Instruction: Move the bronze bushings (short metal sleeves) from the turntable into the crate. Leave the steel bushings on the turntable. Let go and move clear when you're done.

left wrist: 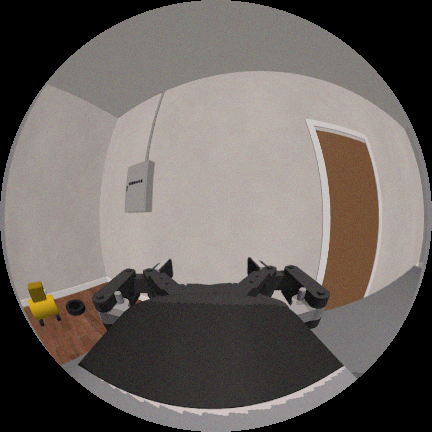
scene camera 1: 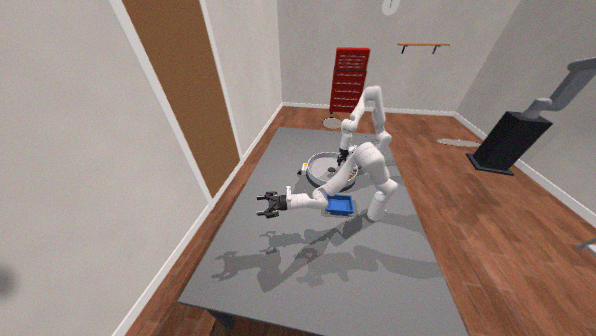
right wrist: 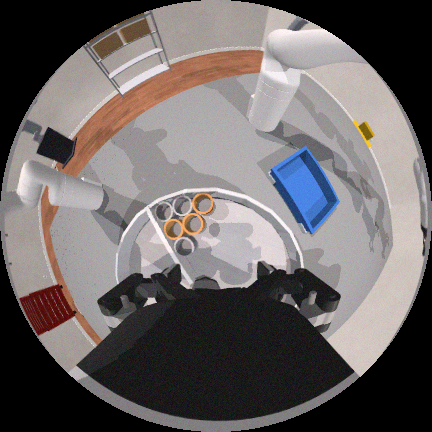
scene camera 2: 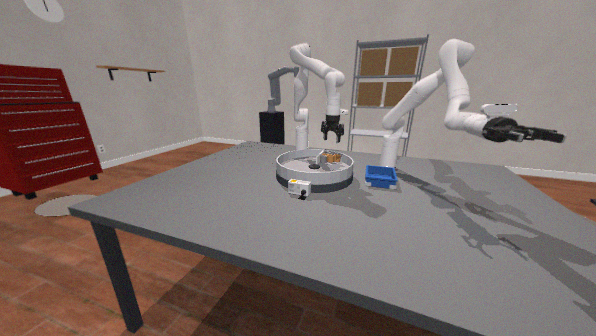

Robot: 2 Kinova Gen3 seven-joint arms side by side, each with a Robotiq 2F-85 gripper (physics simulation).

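Places are measured from the left arm's base along level axes (x ahead, y left, z up), in centimetres.
Where they show: left gripper, fingertip midpoint: (left wrist: 209, 266) (scene camera 1: 256, 205) (scene camera 2: 542, 138); right gripper, fingertip midpoint: (scene camera 1: 341, 163) (right wrist: 218, 271) (scene camera 2: 331, 141); left arm's base at its link origin: (scene camera 1: 374, 215) (right wrist: 262, 120); right arm's base at its link origin: (right wrist: 95, 196).
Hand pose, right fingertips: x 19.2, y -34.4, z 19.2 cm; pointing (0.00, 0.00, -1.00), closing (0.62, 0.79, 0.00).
Each offset is from my right fingertips to the top centre of the thing. "*": to the spot under its first point.
Three bronze bushings (right wrist: 203, 204) (right wrist: 193, 223) (right wrist: 174, 229) stand upright, close together, on the turntable (scene camera 2: 315, 176) (right wrist: 282, 230) beside its divider. Three steel bushings (right wrist: 164, 211) (right wrist: 182, 205) (right wrist: 184, 245) stand around them. In scene camera 2 the bronze bushings @(dx -7.0, dy -0.4, dz -10.1 cm) (scene camera 2: 332, 157) partly overlap. The blue crate @(dx +4.4, dy +27.1, dz -14.3 cm) (scene camera 1: 340, 205) (scene camera 2: 381, 175) (right wrist: 307, 190) stands on the table beside the turntable and looks empty. My right gripper (scene camera 1: 342, 163) (scene camera 2: 332, 137) (right wrist: 218, 271) is open and empty, pointing down above the turntable. My left gripper (scene camera 1: 259, 206) (left wrist: 209, 266) is open and empty, held out sideways, away from the turntable.
The turntable's raised rim encloses the bushings, and a straight divider @(* dx -7.7, dy -6.1, dz -9.2 cm) (right wrist: 165, 240) runs beside them. A dark hub @(dx +5.5, dy -8.4, dz -13.2 cm) (scene camera 2: 314, 166) is at its centre. A small white box @(* dx +30.6, dy -11.7, dz -15.4 cm) (scene camera 2: 299, 187) stands at its outer side. The left arm's base (scene camera 2: 389, 151) stands behind the crate in scene camera 2.
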